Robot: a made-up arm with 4 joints.
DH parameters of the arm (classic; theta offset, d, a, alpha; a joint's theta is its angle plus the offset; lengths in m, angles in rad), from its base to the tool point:
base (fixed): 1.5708 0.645 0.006 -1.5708
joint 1: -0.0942 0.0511 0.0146 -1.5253
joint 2: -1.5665 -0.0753 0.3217 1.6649
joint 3: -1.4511 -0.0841 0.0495 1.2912
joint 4: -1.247 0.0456 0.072 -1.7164
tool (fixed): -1.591 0.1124 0 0
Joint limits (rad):
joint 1: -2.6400..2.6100
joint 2: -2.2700..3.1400
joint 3: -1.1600..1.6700
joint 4: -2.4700..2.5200
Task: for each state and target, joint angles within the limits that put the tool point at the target. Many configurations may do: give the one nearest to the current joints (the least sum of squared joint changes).
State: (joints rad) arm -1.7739 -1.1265 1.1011 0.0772
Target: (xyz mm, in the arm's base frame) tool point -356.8 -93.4 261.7
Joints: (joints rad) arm -1.7323 -1.0925 0.9744 0.0547
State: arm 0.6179 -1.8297 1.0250 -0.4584
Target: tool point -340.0 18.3 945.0
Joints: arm 1.0282 -1.2539 0.4952 -0.9191
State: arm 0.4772 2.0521 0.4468 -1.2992
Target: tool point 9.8 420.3 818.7
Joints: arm 0.0851 1.1730 0.6654 -0.9117
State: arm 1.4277 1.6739 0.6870 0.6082
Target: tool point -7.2 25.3 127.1
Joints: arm 1.9377 1.5292 1.0393 0.4863
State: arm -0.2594 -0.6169 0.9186 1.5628
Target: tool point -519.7 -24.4 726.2
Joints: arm -0.2003 -0.0326 1.5533 0.9483
